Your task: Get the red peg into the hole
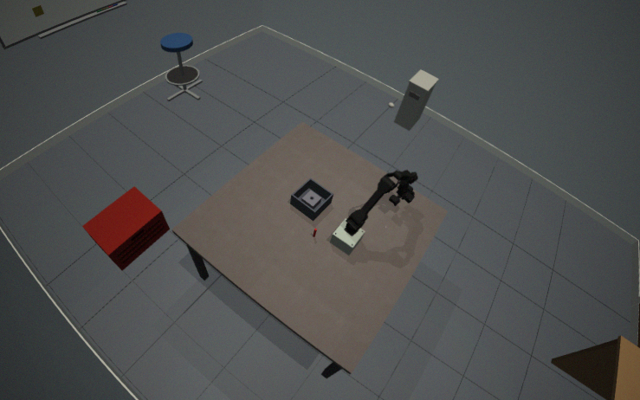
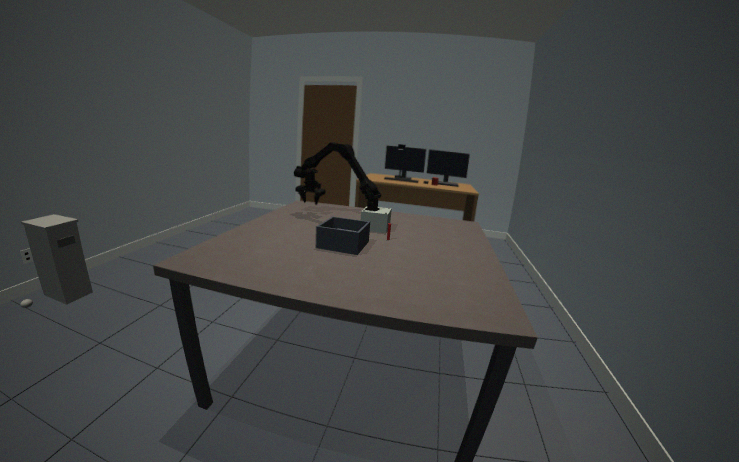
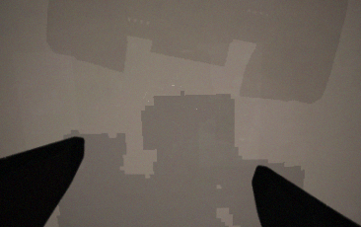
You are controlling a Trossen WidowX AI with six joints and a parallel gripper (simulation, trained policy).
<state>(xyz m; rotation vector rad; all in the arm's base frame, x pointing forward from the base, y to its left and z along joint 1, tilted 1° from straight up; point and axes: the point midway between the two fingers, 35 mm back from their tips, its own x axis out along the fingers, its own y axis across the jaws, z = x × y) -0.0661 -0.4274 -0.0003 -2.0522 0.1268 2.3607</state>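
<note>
Right now the red peg is 220 mm ahead of my gripper tip, 570 mm to the left of it and 20 mm below it. From my gripper tip the other things lie so: plate (410 mm ahead, 420 mm to the left, 20 mm below); dark box (410 mm ahead, 420 mm to the left, 40 mm below).
</note>
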